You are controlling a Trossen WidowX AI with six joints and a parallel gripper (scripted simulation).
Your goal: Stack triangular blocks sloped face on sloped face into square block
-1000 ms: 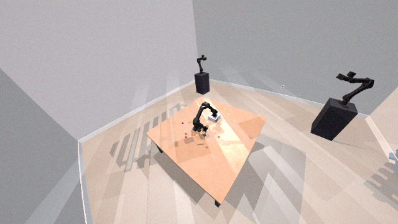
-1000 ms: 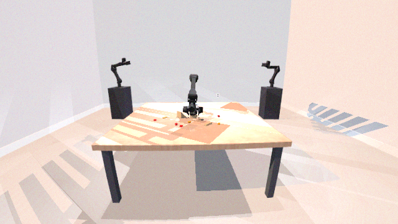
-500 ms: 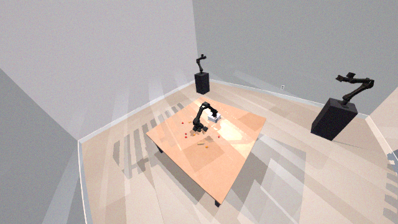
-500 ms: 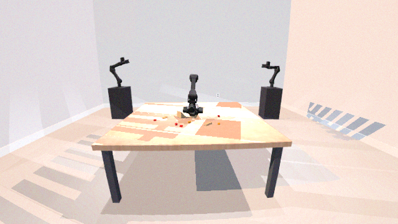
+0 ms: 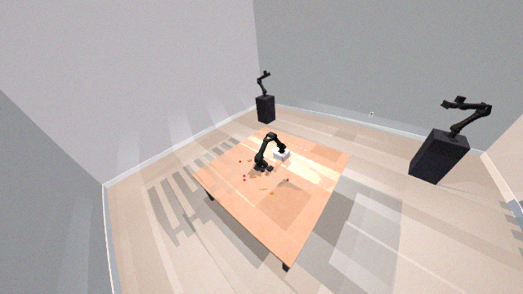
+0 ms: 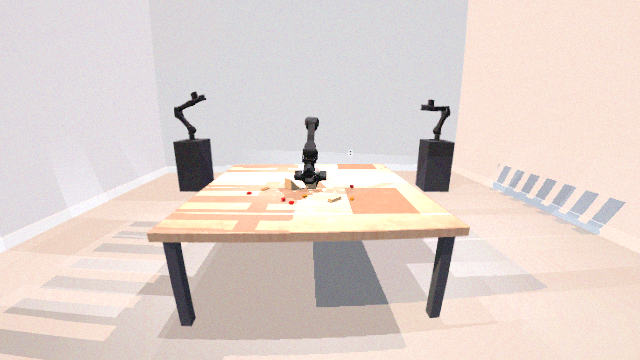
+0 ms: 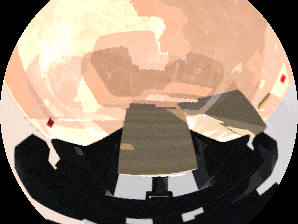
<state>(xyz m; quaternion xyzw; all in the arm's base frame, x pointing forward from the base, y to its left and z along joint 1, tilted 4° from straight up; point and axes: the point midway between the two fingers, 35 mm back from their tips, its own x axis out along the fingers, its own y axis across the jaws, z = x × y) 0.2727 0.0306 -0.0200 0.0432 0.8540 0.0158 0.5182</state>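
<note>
Now: the triangular block 1 cm ahead of my gripper tip and 1 cm above it. From my gripper tip the other things lie so: short tan stick (22 cm ahead, 14 cm to the left, 1 cm below).
</note>
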